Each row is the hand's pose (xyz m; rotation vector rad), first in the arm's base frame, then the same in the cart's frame.
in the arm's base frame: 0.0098 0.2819 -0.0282 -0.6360 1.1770 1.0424
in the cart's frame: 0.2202 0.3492 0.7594 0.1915 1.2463 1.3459
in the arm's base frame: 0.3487 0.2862 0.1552 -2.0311 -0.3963 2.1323
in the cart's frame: 0.5885 0.2409 0.7252 -1.1415 -0.6215 2.0129
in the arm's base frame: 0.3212 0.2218 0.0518 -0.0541 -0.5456 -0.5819
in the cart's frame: 0.5039 0.2461 0.6334 0.2905 0.1244 -0.8509
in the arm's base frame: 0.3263 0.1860 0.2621 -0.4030 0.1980 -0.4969
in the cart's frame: 0.5820 0.0987 0.7665 0.0623 0.8437 -0.4863
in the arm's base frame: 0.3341 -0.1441 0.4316 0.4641 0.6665 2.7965
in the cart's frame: 0.5579 -0.2698 0.7295 1.2803 -0.1251 2.6660
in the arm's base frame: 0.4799 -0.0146 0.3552 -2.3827 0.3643 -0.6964
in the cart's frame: 0.6923 -0.1238 0.6624 -1.9491 0.8692 -0.0320
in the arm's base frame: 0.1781 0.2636 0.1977 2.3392 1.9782 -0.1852
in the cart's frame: 0.4510 0.2031 0.8305 -1.9682 -1.4411 0.1682
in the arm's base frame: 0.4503 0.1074 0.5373 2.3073 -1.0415 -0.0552
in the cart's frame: 0.7762 -0.1237 0.8671 2.4652 -1.0489 -1.0668
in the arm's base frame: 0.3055 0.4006 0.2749 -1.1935 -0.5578 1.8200
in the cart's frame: 0.6333 0.2700 0.8877 -0.3723 -0.5972 1.5687
